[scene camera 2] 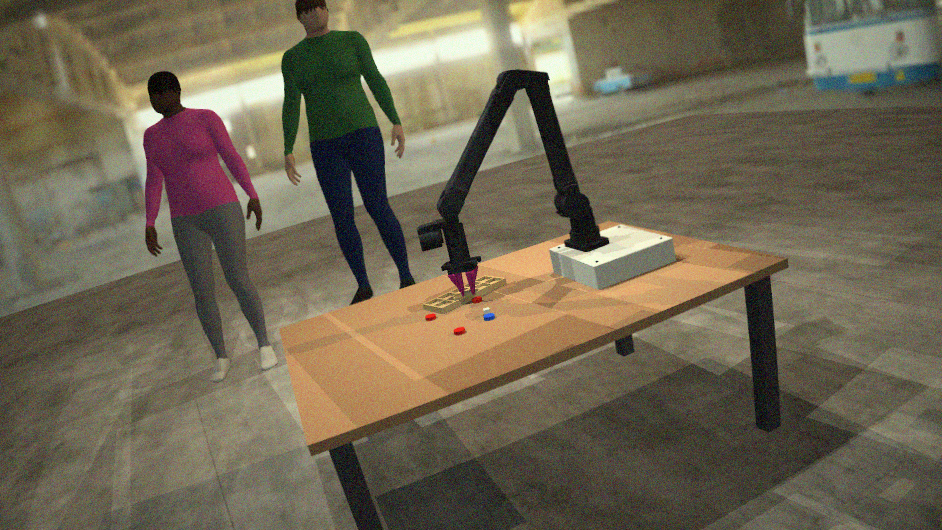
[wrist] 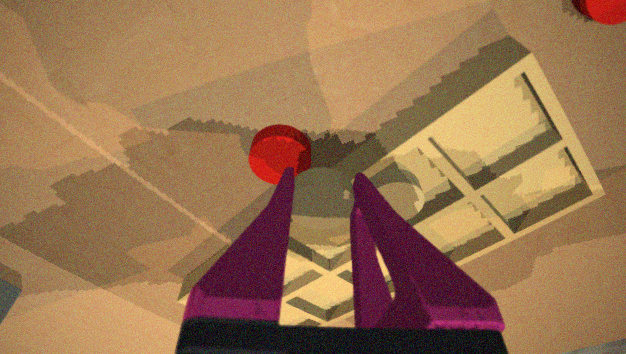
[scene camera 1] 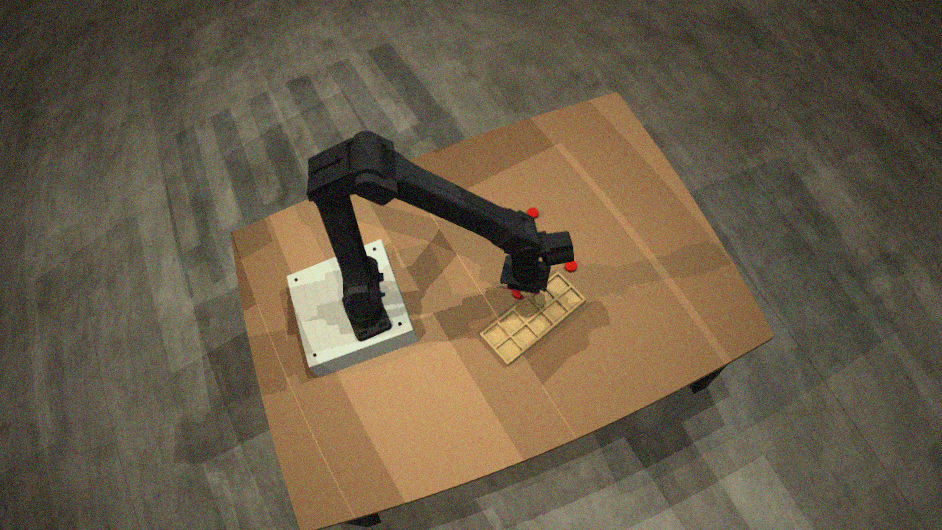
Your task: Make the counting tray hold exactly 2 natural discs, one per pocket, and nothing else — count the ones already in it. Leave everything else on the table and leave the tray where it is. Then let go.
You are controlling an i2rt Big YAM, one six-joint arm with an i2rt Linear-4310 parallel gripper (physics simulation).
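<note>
The tan counting tray [scene camera 1: 507, 350] [scene camera 2: 437, 307] [wrist: 560, 125] has two rows of pockets. A natural disc [wrist: 401, 198] sits in one of its pockets, partly behind the right finger in the wrist view. My gripper [scene camera 2: 468, 294] [wrist: 323, 180] is shut on another natural disc [wrist: 321, 194], grey in shadow, over the tray's long side. Its height above the tray is hard to tell. The arm hides some pockets in scene camera 1, and the fingers hide others in the wrist view.
A red disc [scene camera 1: 517, 294] [scene camera 2: 476, 299] [wrist: 277, 157] lies close beside the tray, near the left fingertip. Two more red discs [scene camera 1: 571, 266] [scene camera 1: 532, 212] [scene camera 2: 430, 317] [scene camera 2: 459, 330] lie farther off. A blue disc [scene camera 2: 488, 317] has a small pale object [scene camera 2: 486, 309] next to it.
</note>
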